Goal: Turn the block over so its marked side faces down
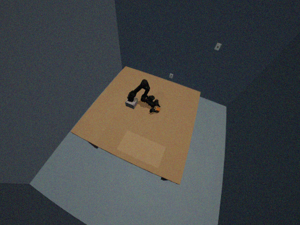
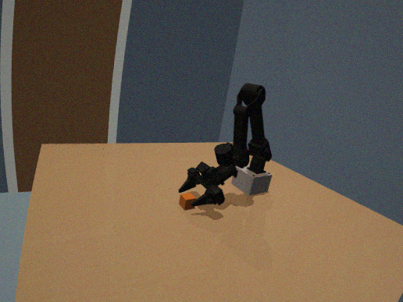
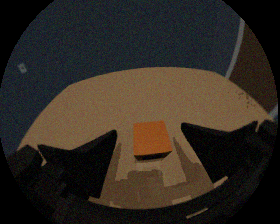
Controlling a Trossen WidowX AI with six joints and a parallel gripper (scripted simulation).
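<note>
The orange block is 20 mm behind my gripper tip and 10 mm below it.
</note>
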